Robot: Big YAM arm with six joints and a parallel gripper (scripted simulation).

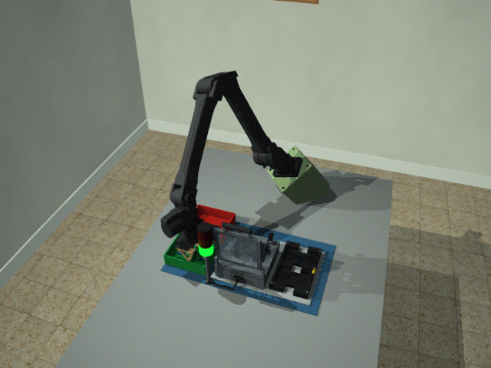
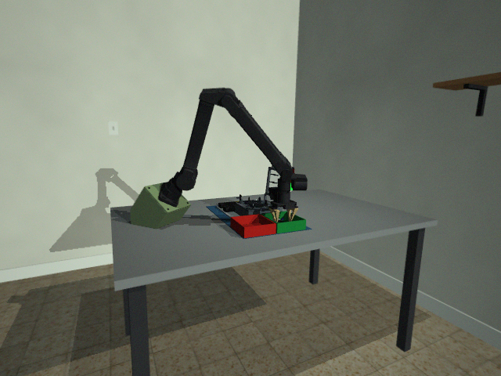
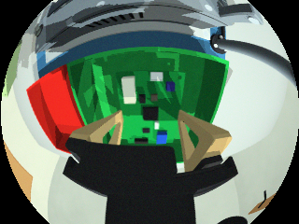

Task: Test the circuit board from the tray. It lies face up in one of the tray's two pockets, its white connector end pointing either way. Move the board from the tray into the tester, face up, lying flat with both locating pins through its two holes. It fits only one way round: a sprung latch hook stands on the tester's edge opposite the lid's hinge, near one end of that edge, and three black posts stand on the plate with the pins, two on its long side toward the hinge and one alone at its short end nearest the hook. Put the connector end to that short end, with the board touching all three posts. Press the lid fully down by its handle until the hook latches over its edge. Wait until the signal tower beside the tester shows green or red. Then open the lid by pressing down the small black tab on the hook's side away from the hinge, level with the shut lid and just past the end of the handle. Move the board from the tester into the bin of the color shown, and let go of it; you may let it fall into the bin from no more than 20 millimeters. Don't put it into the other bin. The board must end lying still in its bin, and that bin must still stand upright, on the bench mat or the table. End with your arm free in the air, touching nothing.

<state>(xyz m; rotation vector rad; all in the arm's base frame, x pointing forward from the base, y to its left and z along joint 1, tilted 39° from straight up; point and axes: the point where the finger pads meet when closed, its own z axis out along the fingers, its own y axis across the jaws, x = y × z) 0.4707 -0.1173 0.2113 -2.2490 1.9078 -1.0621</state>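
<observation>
My hand is 1 cm above the green bin. From my hand the other things lie so: tester plate (5 cm behind, 20 cm to the left, 5 cm above); green circuit board (right at my hand); red bin (15 cm behind, 1 cm to the right, 1 cm below).
</observation>
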